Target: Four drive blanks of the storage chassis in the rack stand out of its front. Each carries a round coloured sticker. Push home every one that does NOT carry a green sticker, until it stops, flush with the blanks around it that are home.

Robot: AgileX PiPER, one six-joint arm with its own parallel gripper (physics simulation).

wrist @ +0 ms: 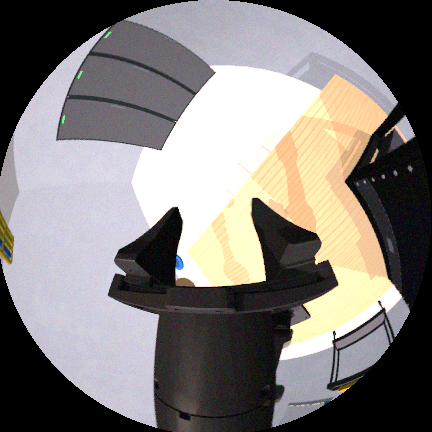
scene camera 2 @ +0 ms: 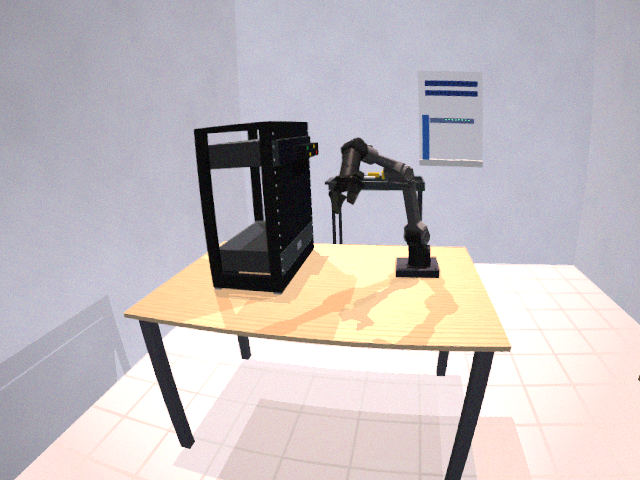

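The black rack [scene camera 2: 267,206] [wrist: 415,225] stands on the left of the table in the scene view and at the right edge of the wrist view. The storage chassis [scene camera 2: 288,150] is near its top. At the chassis's far end, small blanks [scene camera 2: 312,149] stand out of the front, with green, yellow and red stickers; they are too small to separate surely. The blanks do not show in the wrist view. My gripper [scene camera 2: 344,205] [wrist: 214,209] is open and empty, in front of the rack, apart from it and lower than the chassis, fingers pointing down.
The wooden table [scene camera 2: 382,320] [wrist: 320,210] bears the rack and the arm's base [scene camera 2: 417,267]. A lower unit [scene camera 2: 297,246] sits at the rack's bottom. A dark stand [scene camera 2: 419,184] with yellow items is behind the arm. Grey panels [wrist: 135,70] show at the wrist view's upper left.
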